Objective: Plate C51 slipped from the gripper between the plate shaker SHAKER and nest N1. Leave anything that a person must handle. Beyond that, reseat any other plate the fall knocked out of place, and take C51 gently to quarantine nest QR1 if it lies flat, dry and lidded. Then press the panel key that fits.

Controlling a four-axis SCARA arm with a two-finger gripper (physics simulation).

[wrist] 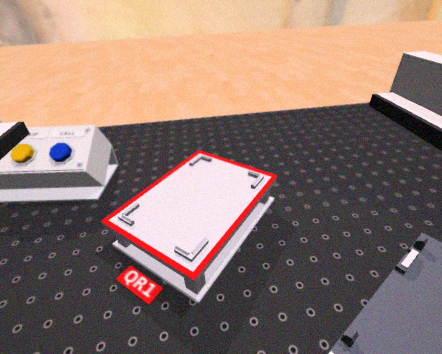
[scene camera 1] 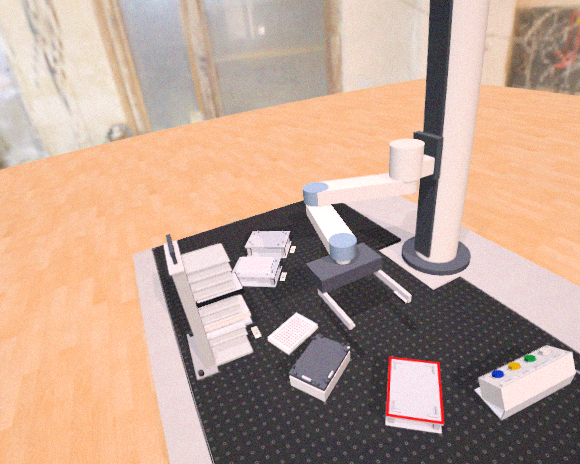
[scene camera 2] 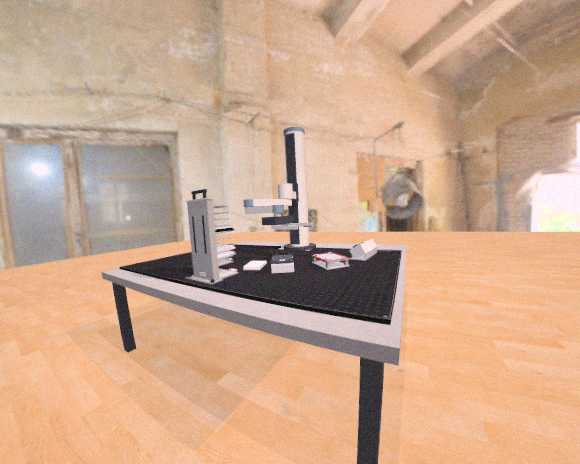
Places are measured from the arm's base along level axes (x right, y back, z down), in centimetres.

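Pixels of known places: gripper, fingertip midpoint: point(wrist: 204, 92) point(scene camera 1: 381, 312) point(scene camera 2: 305, 225); arm's base at its link origin: point(scene camera 1: 435, 255) point(scene camera 2: 299, 247).
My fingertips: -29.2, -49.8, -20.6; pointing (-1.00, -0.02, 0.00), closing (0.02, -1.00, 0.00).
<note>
Ahead of a thing's pixels: the offset from my fingertips to its middle, as dx, dy, dz. "*": to the spot under its first point.
A white plate with rows of reddish wells @[* +21.0, -14.5, +17.6] point(scene camera 1: 293, 333) point(scene camera 2: 255, 265) lies flat on the mat beside the dark-topped shaker @[* +5.2, -14.4, +13.8] point(scene camera 1: 320, 362) point(scene camera 2: 283, 265). Its name and whether it has a lid cannot be read. The shaker's corner shows in the wrist view point(wrist: 405, 300). The red-rimmed quarantine nest QR1 @[-11.8, +1.0, +17.0] point(scene camera 1: 415, 390) point(scene camera 2: 331, 257) point(wrist: 195, 210) bears no plate. The key panel @[-24.0, +25.0, +15.1] point(scene camera 1: 530, 382) point(scene camera 2: 364, 249) point(wrist: 95, 170) has blue, yellow, green and white keys. My gripper point(scene camera 1: 381, 313) point(scene camera 2: 294, 226) point(wrist: 204, 92) is open and empty, raised above the mat behind the shaker and QR1.
A tall rack @[+29.5, -35.0, +0.5] point(scene camera 1: 187, 300) point(scene camera 2: 202, 240) with several stacked white shelves or plates stands at the left. Two pale nests @[* +66.6, -2.4, +13.9] point(scene camera 1: 268, 241) @[+54.8, -12.6, +14.2] point(scene camera 1: 256, 265) stand behind it; their labels are unreadable. The arm's column point(scene camera 1: 457, 150) point(scene camera 2: 300, 185) rises at the back.
</note>
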